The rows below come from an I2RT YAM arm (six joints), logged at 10 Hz.
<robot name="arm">
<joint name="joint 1" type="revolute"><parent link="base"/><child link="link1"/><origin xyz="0 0 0.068"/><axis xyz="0 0 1"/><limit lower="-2.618" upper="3.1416"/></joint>
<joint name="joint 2" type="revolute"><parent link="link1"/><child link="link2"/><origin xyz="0.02 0.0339 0.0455"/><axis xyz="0 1 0"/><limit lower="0" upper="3.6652"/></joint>
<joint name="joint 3" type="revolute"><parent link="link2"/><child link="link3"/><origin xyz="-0.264 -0.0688 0"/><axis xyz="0 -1 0"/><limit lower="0" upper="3.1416"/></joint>
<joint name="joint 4" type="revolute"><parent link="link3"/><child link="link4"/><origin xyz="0.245 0.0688 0.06"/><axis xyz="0 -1 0"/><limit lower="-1.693" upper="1.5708"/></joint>
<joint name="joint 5" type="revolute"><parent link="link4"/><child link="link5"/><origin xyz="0.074 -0.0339 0.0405"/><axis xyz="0 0 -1"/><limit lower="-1.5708" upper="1.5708"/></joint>
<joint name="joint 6" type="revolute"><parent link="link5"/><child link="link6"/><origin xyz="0.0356 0 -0.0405"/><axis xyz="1 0 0"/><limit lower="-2.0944" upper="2.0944"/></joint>
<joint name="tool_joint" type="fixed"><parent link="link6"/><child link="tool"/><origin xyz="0 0 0" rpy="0 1.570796 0"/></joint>
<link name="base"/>
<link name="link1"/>
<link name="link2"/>
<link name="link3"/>
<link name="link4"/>
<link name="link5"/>
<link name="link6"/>
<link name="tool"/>
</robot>
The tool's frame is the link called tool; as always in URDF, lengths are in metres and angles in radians.
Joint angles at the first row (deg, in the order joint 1, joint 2, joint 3, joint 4, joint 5, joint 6):
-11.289 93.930 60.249 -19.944 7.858 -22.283
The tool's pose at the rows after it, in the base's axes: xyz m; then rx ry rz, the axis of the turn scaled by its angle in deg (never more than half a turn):
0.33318 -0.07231 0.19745 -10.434 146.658 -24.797
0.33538 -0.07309 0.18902 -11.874 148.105 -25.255
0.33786 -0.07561 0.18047 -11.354 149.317 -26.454
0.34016 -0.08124 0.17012 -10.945 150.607 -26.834
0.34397 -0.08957 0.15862 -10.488 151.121 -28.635
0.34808 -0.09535 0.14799 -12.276 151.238 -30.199
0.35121 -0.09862 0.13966 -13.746 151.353 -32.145
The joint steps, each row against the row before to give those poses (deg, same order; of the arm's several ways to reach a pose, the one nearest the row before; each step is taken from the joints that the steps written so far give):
0.000 0.919 -0.044 -0.219 1.333 -0.066
-0.023 1.529 0.000 0.131 0.328 -1.028
-0.217 1.640 0.001 0.612 1.092 0.023
-0.809 1.965 -0.002 0.874 0.197 -0.372
-1.094 2.383 -0.001 2.253 0.896 -0.962
-0.698 2.230 0.023 2.381 0.438 -2.185
-0.285 1.727 0.002 1.879 0.983 -1.684

